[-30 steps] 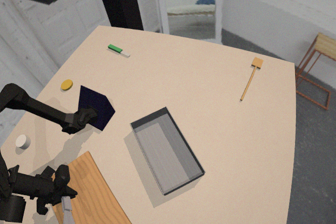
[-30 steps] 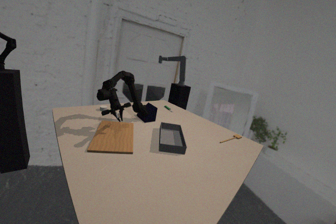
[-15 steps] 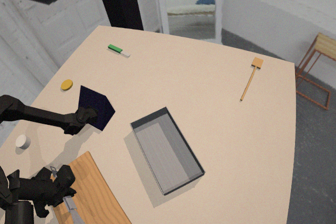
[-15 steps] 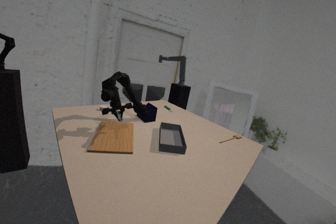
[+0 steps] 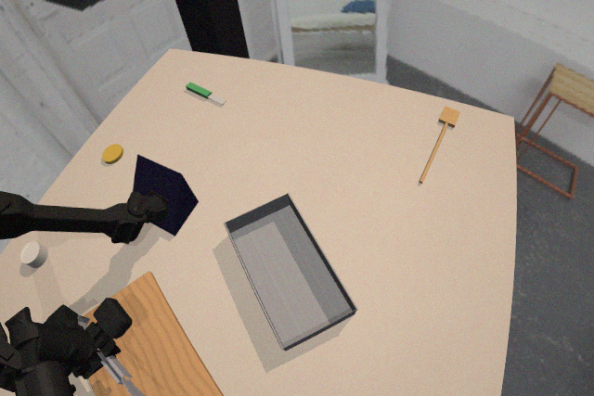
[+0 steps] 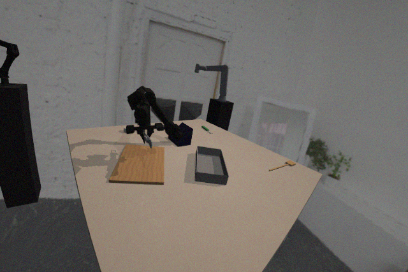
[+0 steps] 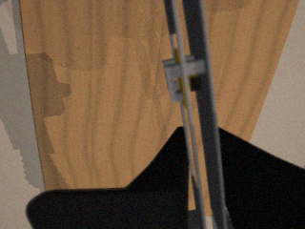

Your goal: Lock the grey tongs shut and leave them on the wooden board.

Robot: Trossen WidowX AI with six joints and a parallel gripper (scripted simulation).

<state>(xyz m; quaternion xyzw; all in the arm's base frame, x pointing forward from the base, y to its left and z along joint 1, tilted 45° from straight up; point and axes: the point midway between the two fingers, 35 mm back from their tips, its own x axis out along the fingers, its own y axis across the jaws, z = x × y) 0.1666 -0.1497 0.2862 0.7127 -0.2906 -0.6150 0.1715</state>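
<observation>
The yellow slider is 40 mm behind my gripper tip and 40 mm above it. From my gripper tip the other things lie so: grey roasting tin (320 mm to the left, 180 mm ahead, 90 mm below); then white cylinder (450 mm behind, 100 mm below, 20 mm to the left); then wooden board (110 mm below, 20 mm to the right, 10 mm ahead).
</observation>
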